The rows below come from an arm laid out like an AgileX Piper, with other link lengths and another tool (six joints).
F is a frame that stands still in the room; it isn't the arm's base.
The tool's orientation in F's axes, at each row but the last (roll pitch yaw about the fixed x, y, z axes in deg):
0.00 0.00 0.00
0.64 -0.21 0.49
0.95 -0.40 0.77
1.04 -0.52 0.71
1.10 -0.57 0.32
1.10 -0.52 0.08
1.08 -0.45 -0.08
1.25 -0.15 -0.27
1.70 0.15 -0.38
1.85 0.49 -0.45
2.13 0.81 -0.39
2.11 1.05 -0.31
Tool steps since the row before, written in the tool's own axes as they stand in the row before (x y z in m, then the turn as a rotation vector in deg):
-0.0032 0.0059 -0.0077 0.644 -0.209 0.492
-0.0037 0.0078 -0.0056 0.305 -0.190 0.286
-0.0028 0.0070 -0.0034 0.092 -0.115 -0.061
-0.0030 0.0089 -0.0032 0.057 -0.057 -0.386
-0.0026 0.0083 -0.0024 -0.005 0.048 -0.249
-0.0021 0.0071 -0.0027 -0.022 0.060 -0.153
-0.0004 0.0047 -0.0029 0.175 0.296 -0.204
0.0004 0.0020 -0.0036 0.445 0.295 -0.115
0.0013 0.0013 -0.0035 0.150 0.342 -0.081
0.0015 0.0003 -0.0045 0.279 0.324 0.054
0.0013 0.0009 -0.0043 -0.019 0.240 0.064
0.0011 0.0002 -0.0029 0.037 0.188 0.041
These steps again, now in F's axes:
-0.0032 0.0059 -0.0077 0.644 -0.209 0.492
-0.0037 0.0078 -0.0055 0.306 -0.191 0.285
-0.0029 0.0070 -0.0033 0.094 -0.113 -0.062
-0.0031 0.0089 -0.0031 0.061 -0.049 -0.386
-0.0026 0.0083 -0.0023 -0.003 0.053 -0.248
-0.0021 0.0071 -0.0026 -0.021 0.063 -0.152
-0.0004 0.0048 -0.0028 0.177 0.300 -0.197
0.0004 0.0021 -0.0036 0.447 0.295 -0.107
0.0013 0.0014 -0.0035 0.152 0.343 -0.071
0.0015 0.0004 -0.0045 0.282 0.320 0.062
0.0012 0.0011 -0.0043 -0.016 0.238 0.073
0.0010 0.0003 -0.0029 0.039 0.186 0.047

